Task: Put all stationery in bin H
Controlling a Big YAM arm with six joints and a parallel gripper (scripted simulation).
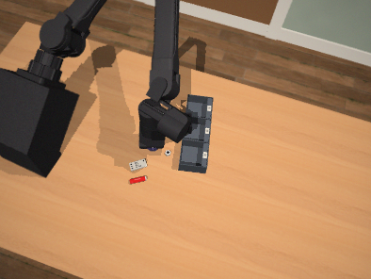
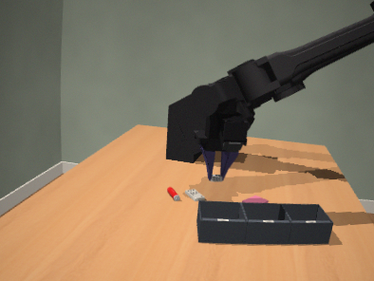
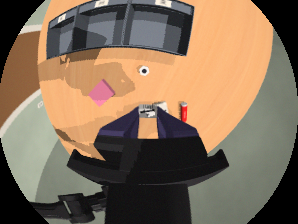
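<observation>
Now: hand 9 cm short of the dark three-part bin row, 12 cm to the right of it and 5 cm above it. The rest, counted from my hand: black-and-white ring 4 cm ahead, 2 cm to the left, 6 cm below; white domino-like tile 3 cm behind, 5 cm to the right, 6 cm below; red lighter-like stick 9 cm to the right, 6 cm below.
</observation>
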